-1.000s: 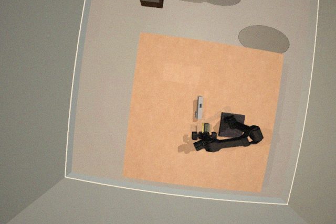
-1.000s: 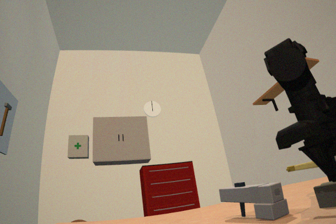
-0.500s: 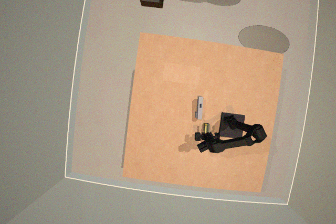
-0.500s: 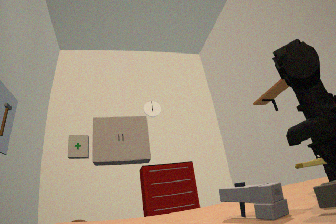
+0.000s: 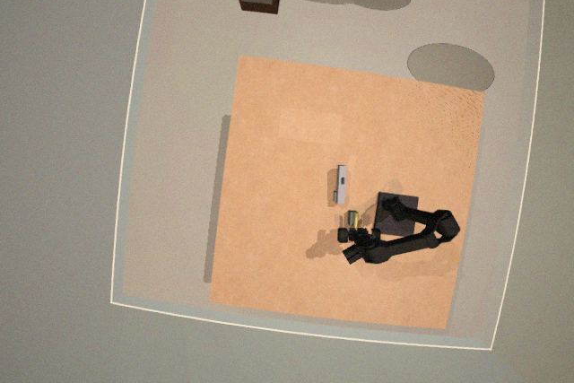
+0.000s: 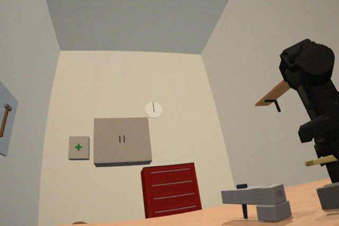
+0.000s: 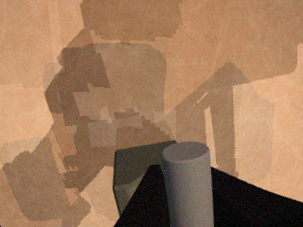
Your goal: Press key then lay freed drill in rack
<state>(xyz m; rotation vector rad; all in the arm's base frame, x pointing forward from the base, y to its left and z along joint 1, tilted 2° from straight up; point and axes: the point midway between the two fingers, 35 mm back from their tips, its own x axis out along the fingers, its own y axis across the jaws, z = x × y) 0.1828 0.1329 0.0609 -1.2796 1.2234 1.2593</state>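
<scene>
My gripper tip is now 4 cm to the left of the drill and 4 cm below it. Round my gripper tip: dark key 8 cm ahead, 24 cm to the right; then rack 5 cm to the right, 3 cm below.
</scene>
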